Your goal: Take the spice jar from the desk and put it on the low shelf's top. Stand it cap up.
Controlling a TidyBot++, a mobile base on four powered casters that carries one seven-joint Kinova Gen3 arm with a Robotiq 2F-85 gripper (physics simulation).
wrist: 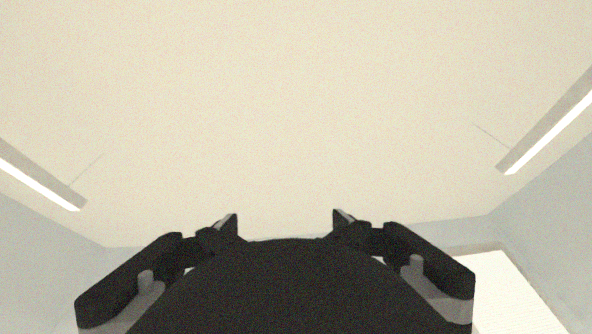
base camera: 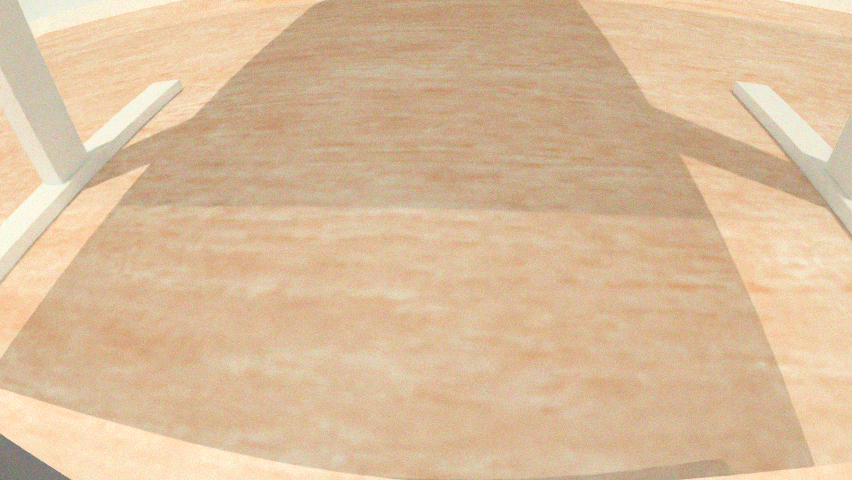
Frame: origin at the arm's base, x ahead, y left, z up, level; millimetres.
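Where they show: gripper, fingertip midpoint: [wrist: 285, 221].
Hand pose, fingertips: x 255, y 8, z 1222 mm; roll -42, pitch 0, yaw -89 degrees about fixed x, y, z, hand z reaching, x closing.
After its pixels a point has its place.
My gripper [wrist: 285, 221] {x 255, y 8, z 1222 mm} is open in the wrist view, its two black fingers wide apart with no object between them. It is tilted up, so the ceiling shows beyond the fingertips. The spice jar does not show in either view. The low shelf does not show in either view. Of the desk, parts of the white legs and feet show in the base camera view: the left foot [base camera: 128, 119] and the right foot [base camera: 781, 119]. The desk top is out of view.
The wooden floor [base camera: 417, 333] {x 359, y 46, z -397 mm} carries a large shadow between the desk feet. In the wrist view, a ceiling lamp [wrist: 550, 130] {x 475, y -1173, z 1682 mm} hangs at the right and another lamp [wrist: 40, 182] {x 668, y 1142, z 1687 mm} at the left. A bright window [wrist: 505, 290] {x 1986, y -2004, z 1271 mm} is at the lower right.
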